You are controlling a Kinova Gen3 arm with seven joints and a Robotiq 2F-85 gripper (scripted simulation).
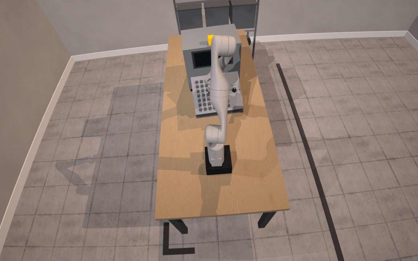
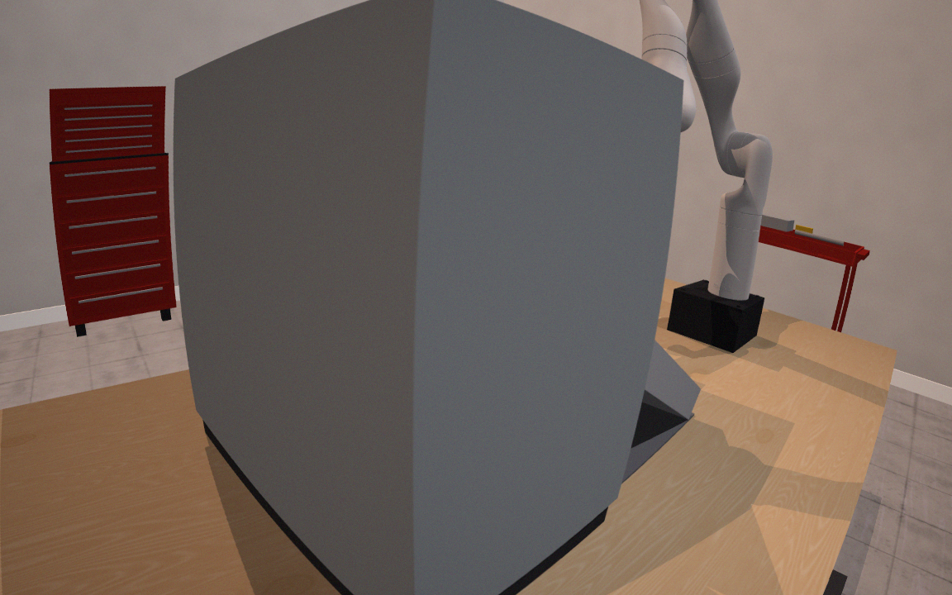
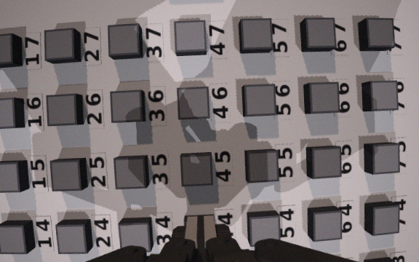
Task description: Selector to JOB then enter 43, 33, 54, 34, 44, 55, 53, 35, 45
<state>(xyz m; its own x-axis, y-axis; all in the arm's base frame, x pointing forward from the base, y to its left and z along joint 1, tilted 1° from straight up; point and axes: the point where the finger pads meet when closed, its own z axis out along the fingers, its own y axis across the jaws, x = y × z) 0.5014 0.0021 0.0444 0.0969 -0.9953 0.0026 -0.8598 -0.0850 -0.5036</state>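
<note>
My gripper is now 16 cm to the left of the black selector knob, 3 cm short of it and 1 cm above it. From my hand the other things lie so: keypad 5 cm below, 4 cm to the right, 4 cm ahead.
</note>
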